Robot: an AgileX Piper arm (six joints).
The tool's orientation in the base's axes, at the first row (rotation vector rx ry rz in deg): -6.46, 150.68, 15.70
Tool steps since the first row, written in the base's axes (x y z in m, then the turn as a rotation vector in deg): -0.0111, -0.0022, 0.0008, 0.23, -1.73, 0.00; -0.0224, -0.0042, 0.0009, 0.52, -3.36, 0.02; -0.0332, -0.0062, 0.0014, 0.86, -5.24, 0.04; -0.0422, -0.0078, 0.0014, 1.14, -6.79, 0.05; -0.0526, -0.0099, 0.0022, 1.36, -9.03, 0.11
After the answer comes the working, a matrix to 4 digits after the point.
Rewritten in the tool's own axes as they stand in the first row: 0.0094, -0.0006, -0.0063, -0.15, -1.72, -0.26; 0.0193, -0.0011, -0.0121, -0.36, -3.34, -0.49; 0.0286, -0.0015, -0.0179, -0.61, -5.22, -0.76; 0.0366, -0.0019, -0.0224, -0.82, -6.77, -0.96; 0.0453, -0.0025, -0.0284, -0.97, -8.97, -1.39
The tool's axes in the first row as the columns of a matrix, in the base's axes (rounded; the answer above uses it unrounded):
-0.8765, -0.1288, 0.4638
-0.0304, 0.9764, 0.2137
-0.4804, 0.1732, -0.8598

